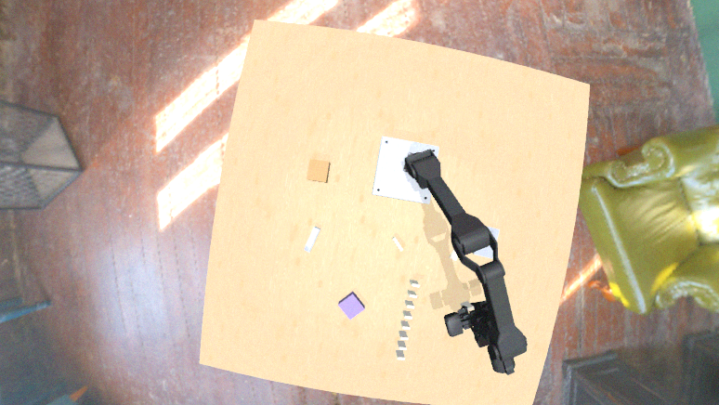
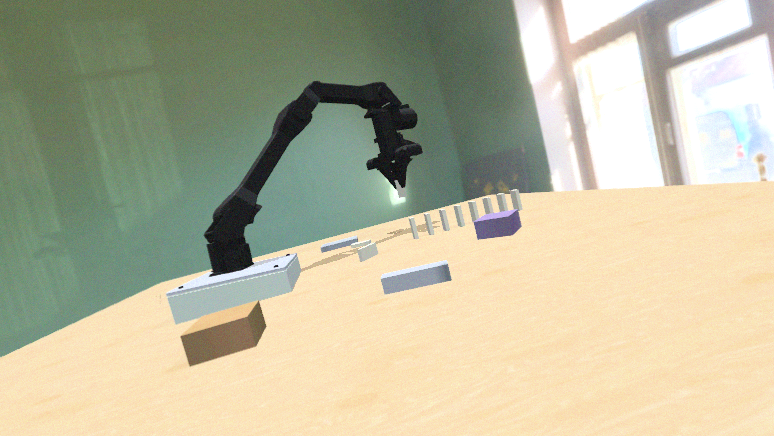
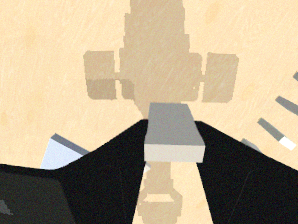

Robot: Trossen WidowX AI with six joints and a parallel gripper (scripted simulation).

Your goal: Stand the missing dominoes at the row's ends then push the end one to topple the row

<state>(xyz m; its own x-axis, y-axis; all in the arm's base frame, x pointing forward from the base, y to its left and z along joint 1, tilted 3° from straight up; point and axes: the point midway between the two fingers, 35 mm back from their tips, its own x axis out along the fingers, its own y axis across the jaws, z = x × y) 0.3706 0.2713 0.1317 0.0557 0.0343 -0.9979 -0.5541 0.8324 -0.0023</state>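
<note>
My gripper tip is now 21 cm past the flat grey plate, 11 cm above it and 5 cm to the right of it. Also, from my gripper tip: tan block (57 cm to the right, 27 cm behind, 10 cm below); grey bar (52 cm to the right, 11 cm below, 4 cm behind); purple block (33 cm to the right, 13 cm ahead, 10 cm below).
</note>
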